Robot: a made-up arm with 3 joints. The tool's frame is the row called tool.
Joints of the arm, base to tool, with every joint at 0 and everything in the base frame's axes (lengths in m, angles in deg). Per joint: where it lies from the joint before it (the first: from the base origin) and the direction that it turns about. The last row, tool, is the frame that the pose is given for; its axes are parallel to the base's.
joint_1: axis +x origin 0 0 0.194
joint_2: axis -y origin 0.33 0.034 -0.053
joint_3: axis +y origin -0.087 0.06 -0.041
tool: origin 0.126 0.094 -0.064
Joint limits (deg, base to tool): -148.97..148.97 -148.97..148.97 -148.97..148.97
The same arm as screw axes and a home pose.
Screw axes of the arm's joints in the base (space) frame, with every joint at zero. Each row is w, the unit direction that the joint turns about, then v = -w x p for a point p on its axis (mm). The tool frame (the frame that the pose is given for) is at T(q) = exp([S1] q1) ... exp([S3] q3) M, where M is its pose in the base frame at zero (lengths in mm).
S1 = (1, 0, 0, 0.0, 194.0, 0.0)
S2 = (0, -1, 0, 141.0, 0.0, -330.0)
S3 = (0, 1, 0, -100.0, 0.0, 243.0)
M: xyz 369.0 188.0 36.0 (mm) rpy 0.00 0.00 0.00 (deg, as in URDF)
Joint limits (deg, base to tool): -148.97..148.97 -148.97..148.97 -148.97..148.97

